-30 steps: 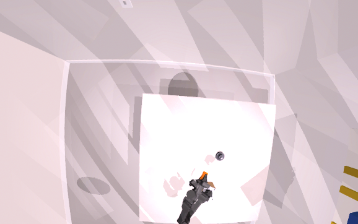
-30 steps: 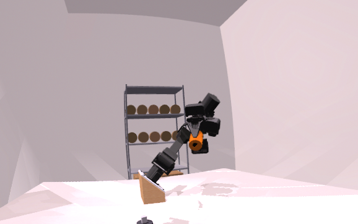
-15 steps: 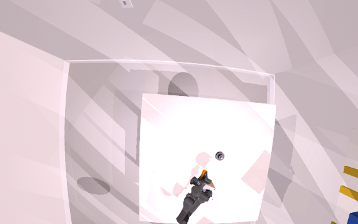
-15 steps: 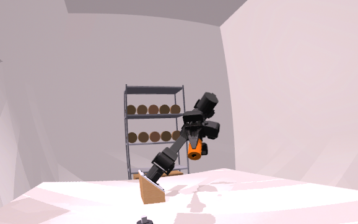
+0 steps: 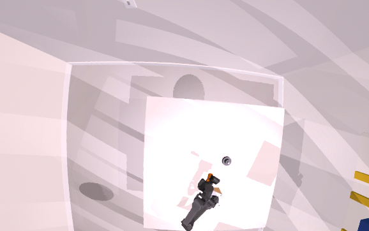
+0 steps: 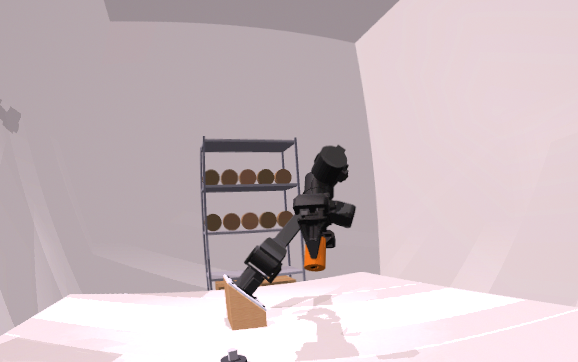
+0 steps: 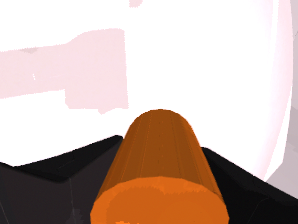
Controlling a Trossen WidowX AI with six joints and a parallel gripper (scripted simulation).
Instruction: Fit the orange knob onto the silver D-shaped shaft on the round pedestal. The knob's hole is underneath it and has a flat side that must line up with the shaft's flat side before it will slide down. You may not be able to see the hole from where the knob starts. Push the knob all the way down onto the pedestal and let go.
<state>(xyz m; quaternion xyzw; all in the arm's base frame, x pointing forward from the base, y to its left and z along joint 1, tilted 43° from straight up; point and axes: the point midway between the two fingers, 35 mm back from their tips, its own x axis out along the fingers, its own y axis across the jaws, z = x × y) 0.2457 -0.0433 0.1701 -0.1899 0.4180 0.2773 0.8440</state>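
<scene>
Now: gripper tip 3 cm below the orange knob, 1 cm to the right of it and 1 cm past it. Also, from my gripper tip: silver shaft 19 cm to the right, 16 cm below, 4 cm ahead.
</scene>
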